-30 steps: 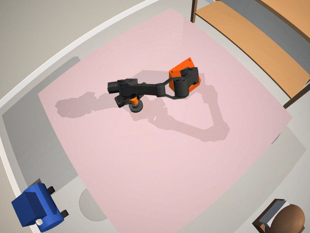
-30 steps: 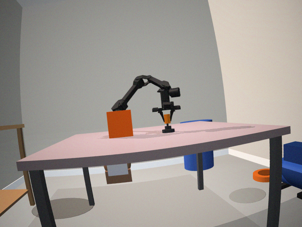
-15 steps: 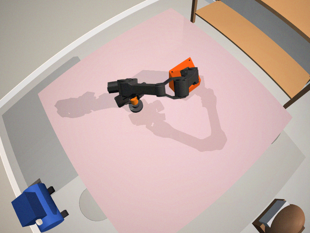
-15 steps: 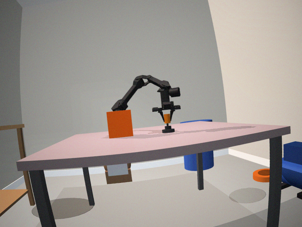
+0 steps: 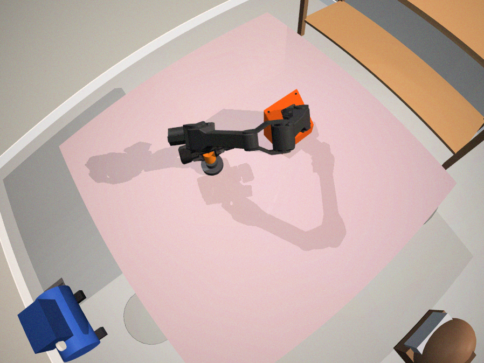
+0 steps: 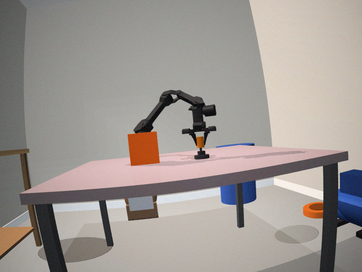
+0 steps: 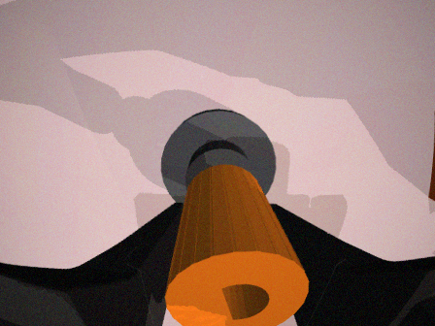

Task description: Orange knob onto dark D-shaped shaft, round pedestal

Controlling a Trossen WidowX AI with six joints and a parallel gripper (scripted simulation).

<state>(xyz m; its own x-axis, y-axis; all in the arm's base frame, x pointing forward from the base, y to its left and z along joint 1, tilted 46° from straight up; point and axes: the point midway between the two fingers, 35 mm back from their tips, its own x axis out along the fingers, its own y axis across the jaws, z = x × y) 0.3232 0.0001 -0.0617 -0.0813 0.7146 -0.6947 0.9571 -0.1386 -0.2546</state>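
Right now my gripper tip is 20 mm below the orange knob. From my gripper tip the other things lie so: pedestal (40 mm below).
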